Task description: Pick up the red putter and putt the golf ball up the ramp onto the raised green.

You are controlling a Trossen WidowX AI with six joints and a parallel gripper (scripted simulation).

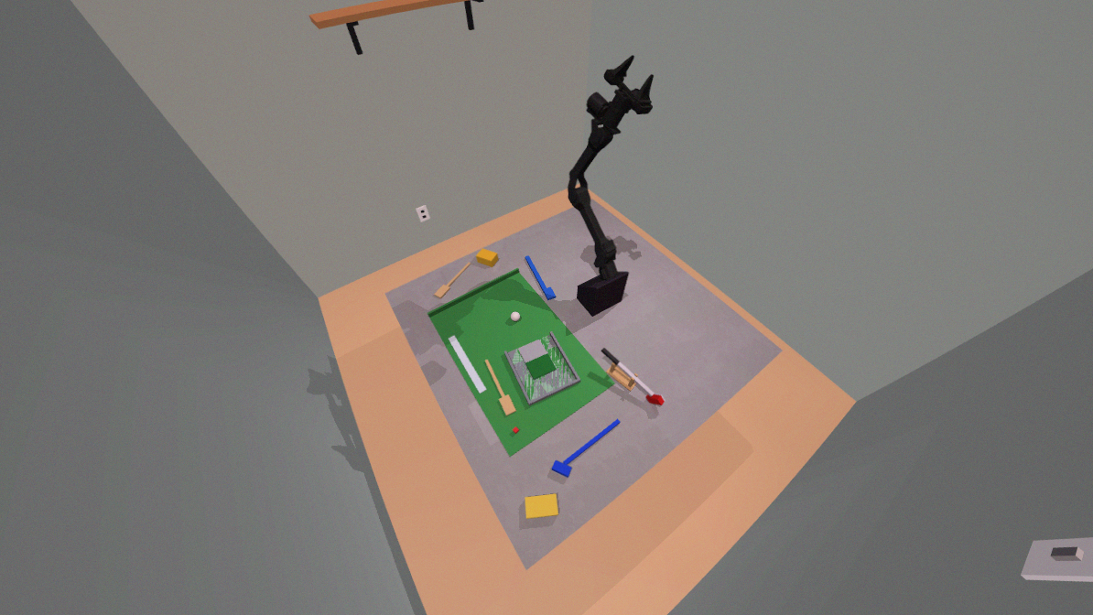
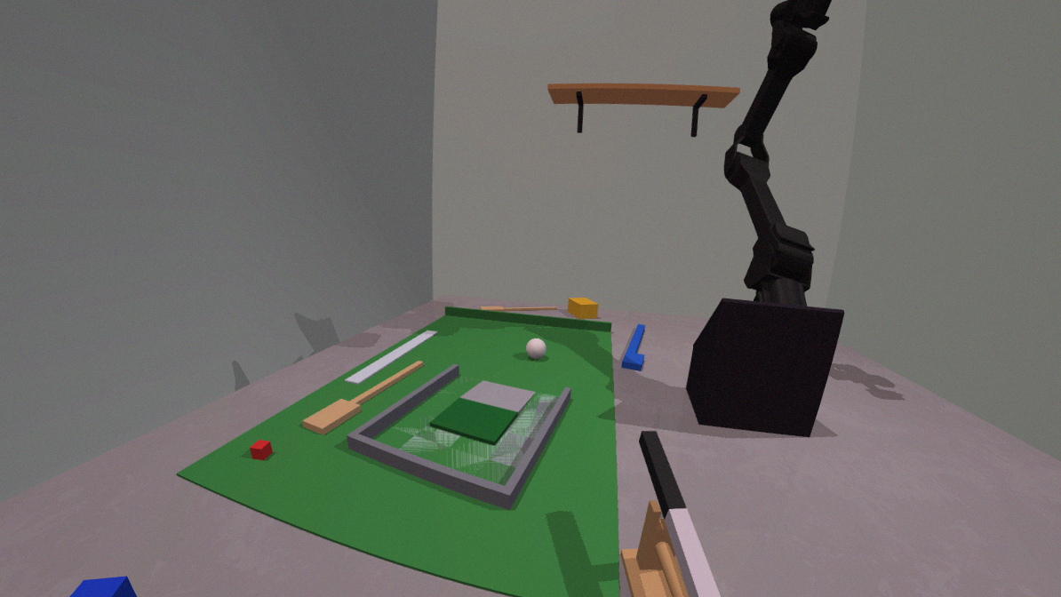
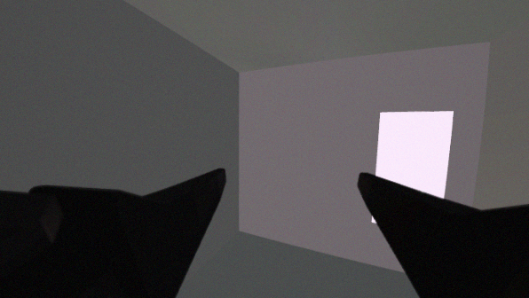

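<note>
Right now the wooden stand is 860 mm below my gripper tip, 510 mm to the left of it and 260 mm ahead of it. Also, from my gripper tip: white golf ball (870 mm below, 520 mm ahead, 60 mm to the left); then red putter (840 mm below, 550 mm to the left, 250 mm ahead); then green mat (890 mm below, 590 mm ahead, 190 mm to the left).
</note>
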